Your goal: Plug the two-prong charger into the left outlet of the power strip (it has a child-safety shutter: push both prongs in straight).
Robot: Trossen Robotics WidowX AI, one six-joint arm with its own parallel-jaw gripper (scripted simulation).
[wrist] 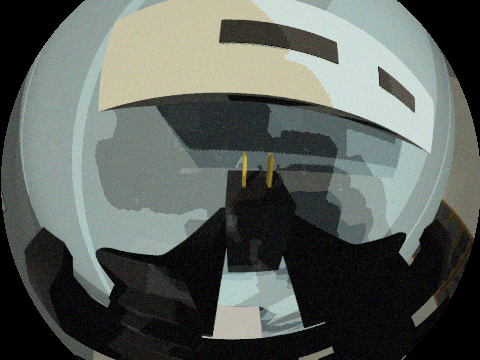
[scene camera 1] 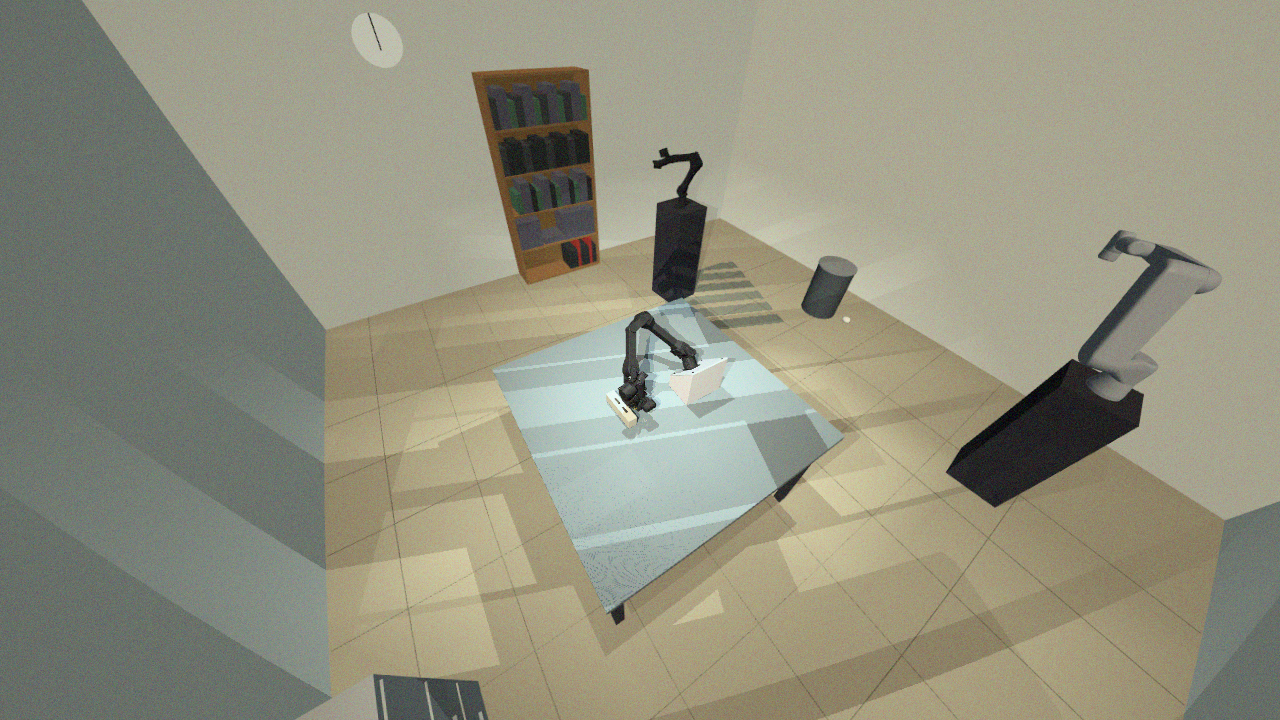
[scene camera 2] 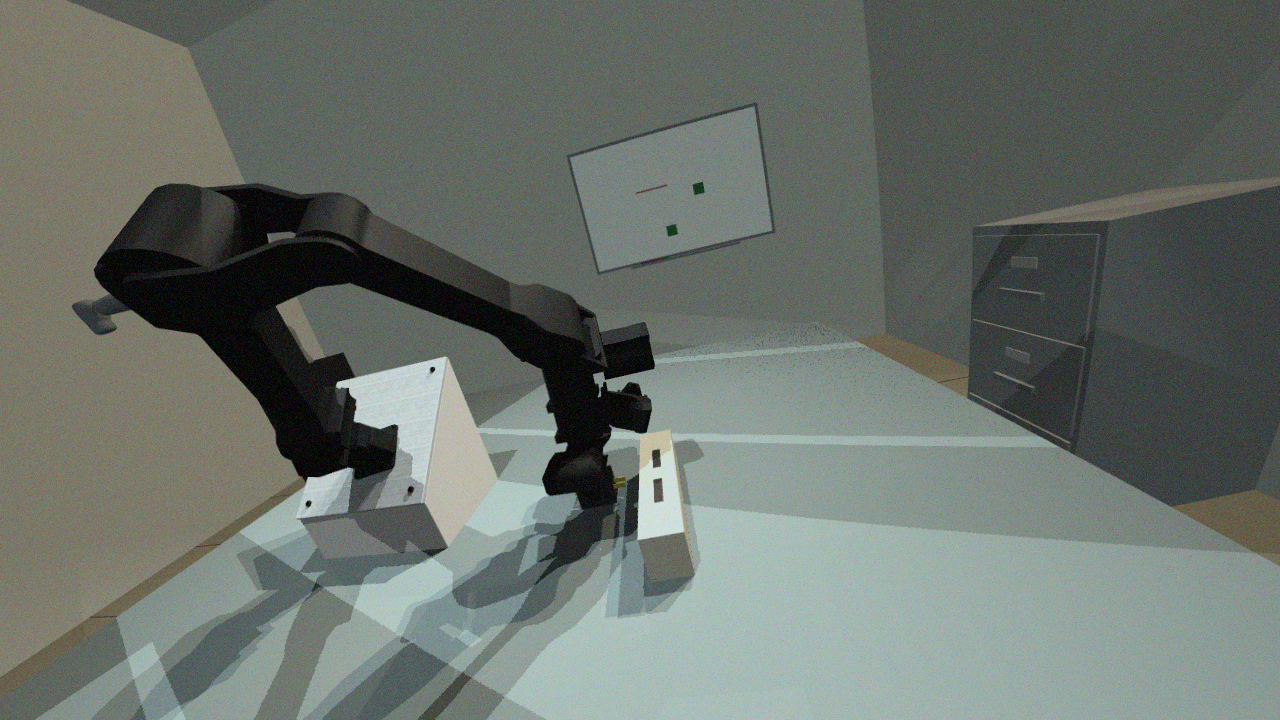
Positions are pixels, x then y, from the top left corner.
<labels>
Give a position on a black two-prong charger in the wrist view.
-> At 258, 210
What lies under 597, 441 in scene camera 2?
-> My gripper.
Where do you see a black two-prong charger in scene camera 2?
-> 608, 492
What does my gripper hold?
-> A black two-prong charger.
</labels>
